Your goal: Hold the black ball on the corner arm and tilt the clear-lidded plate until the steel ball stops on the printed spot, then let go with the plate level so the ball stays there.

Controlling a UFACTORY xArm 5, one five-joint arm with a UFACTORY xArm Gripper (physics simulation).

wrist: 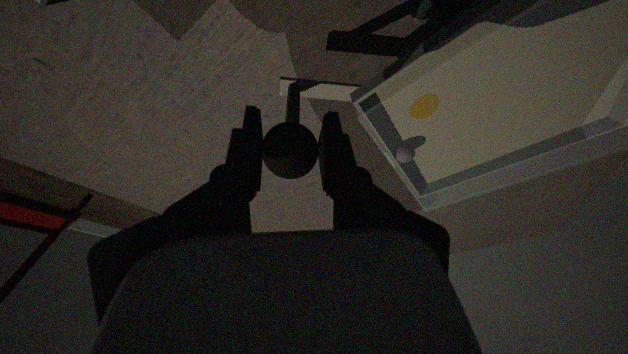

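My gripper (pixel 292 127) is shut on the black ball (pixel 290 150), with one finger on each side of it. A thin dark post runs from the ball to the pale corner arm (pixel 330 91), which joins the plate's near-left corner. The clear-lidded plate (pixel 505 175) lies to the right, with a pale floor and raised walls. The steel ball (pixel 405 153) rests by the plate's left wall, with a dark shadow beside it. The orange printed spot (pixel 424 106) is up and right of the ball, apart from it. The plate's tilt is hard to tell, and its right part runs out of view.
A dark stand or frame (pixel 367 42) is at the top, close to the plate's upper edge. A red strip with black edges (pixel 30 215) is at the lower left, beyond the brown table edge (pixel 115 205). The scene is dim.
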